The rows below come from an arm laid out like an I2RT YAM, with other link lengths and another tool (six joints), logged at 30 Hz.
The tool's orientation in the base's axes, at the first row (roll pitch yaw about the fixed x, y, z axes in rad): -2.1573, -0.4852, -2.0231
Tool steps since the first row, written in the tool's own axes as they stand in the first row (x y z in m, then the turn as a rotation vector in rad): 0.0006, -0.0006, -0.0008, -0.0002, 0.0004, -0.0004; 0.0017, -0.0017, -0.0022, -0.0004, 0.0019, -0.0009; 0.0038, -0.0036, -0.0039, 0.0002, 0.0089, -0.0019; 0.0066, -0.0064, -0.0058, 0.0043, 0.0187, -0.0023; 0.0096, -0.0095, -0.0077, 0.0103, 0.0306, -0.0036; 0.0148, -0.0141, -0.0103, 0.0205, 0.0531, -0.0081; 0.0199, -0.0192, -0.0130, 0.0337, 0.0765, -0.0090; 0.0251, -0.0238, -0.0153, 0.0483, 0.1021, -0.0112; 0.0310, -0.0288, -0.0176, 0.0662, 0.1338, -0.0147; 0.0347, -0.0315, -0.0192, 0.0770, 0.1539, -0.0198; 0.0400, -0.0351, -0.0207, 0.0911, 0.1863, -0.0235; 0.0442, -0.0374, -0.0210, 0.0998, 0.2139, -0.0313
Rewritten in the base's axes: -0.0003, 0.0001, 0.0011, -0.0004, 0.0004, -0.0002; -0.0009, 0.0001, 0.0031, -0.0017, 0.0007, -0.0011; -0.0015, -0.0003, 0.0063, -0.0072, 0.0000, -0.0055; -0.0020, -0.0011, 0.0106, -0.0156, -0.0041, -0.0106; -0.0023, -0.0020, 0.0152, -0.0267, -0.0093, -0.0160; -0.0029, -0.0041, 0.0223, -0.0485, -0.0172, -0.0256; -0.0031, -0.0060, 0.0298, -0.0698, -0.0297, -0.0362; -0.0036, -0.0083, 0.0367, -0.0940, -0.0427, -0.0472; -0.0040, -0.0111, 0.0443, -0.1243, -0.0583, -0.0605; -0.0046, -0.0128, 0.0488, -0.1451, -0.0660, -0.0678; -0.0052, -0.0157, 0.0546, -0.1745, -0.0785, -0.0833; -0.0055, -0.0186, 0.0584, -0.2013, -0.0837, -0.0957
